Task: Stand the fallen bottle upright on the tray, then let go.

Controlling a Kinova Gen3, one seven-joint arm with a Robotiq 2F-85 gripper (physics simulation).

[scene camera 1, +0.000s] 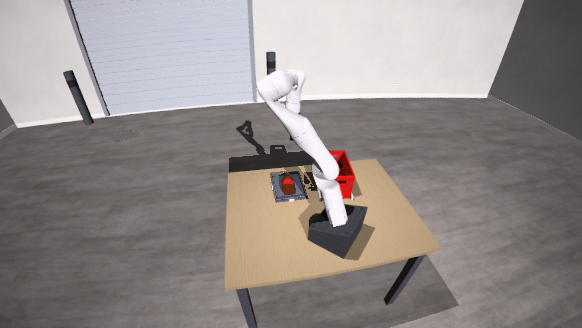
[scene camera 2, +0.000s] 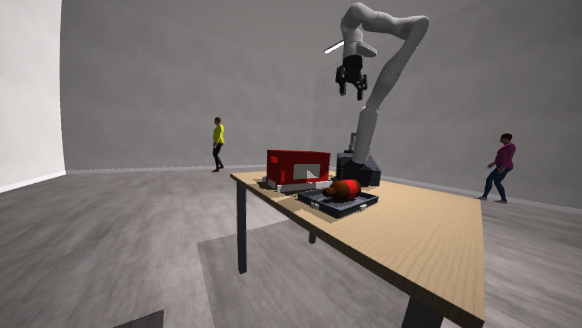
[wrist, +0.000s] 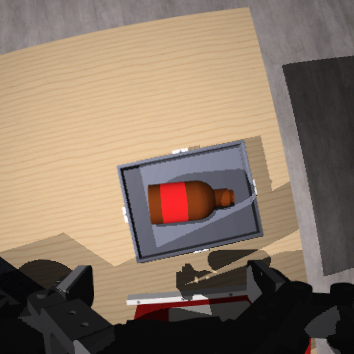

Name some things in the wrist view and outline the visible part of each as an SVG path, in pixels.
My gripper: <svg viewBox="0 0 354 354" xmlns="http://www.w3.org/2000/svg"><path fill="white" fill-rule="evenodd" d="M354 284L336 282L330 285L329 293L312 292L310 284L298 280L291 281L278 269L269 267L261 259L250 259L246 263L246 291L251 304L236 319L227 318L221 321L219 316L194 317L178 321L126 319L125 325L121 323L112 325L91 308L94 295L91 265L77 265L69 274L61 276L48 289L41 289L30 293L25 303L9 304L8 297L0 294L0 354L15 354L16 351L33 349L33 354L304 354L309 344L309 337L326 338L326 342L334 354L354 354Z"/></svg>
A brown bottle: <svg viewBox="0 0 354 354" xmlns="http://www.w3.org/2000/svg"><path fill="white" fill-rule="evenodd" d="M233 190L228 190L227 188L212 189L209 184L201 180L148 184L147 194L151 224L203 219L210 215L215 207L229 206L229 203L234 203Z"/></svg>
